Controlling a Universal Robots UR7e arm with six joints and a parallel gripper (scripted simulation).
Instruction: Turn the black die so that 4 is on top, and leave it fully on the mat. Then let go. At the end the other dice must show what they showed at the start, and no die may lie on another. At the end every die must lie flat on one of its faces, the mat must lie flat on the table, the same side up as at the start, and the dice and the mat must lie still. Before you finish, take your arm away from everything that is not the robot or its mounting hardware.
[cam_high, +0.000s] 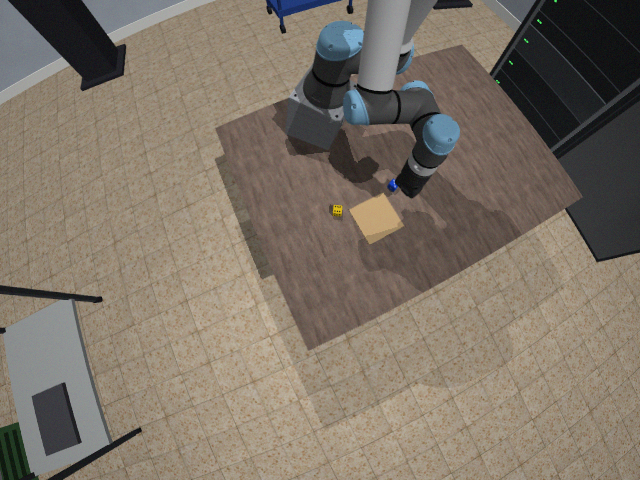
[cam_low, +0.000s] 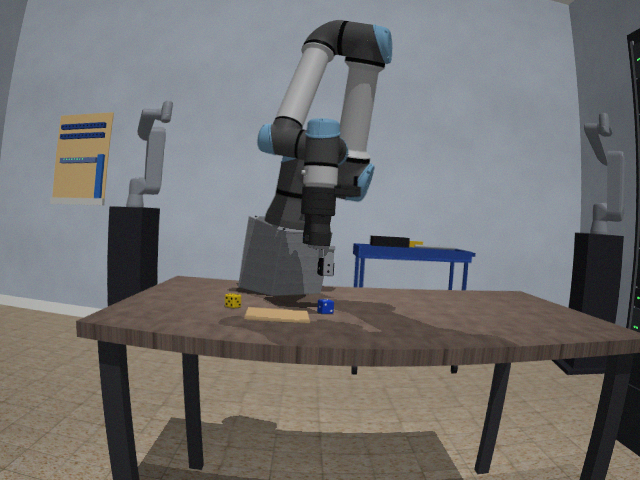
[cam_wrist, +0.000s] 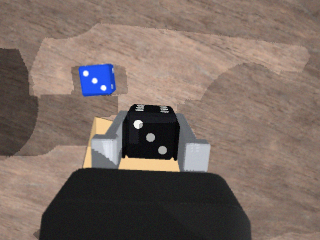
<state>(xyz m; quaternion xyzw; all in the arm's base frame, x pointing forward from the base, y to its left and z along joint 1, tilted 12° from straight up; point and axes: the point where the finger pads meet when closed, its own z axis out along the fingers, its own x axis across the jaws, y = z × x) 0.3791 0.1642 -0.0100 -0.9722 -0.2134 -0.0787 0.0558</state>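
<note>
The tan mat lies 110 mm below my hand, 100 mm to the right of it and 30 mm ahead of it. Round my hand: blue die (100 mm below, 60 mm behind); then black die (right at my hand); then yellow die (220 mm to the right, 100 mm below, 20 mm behind).
</note>
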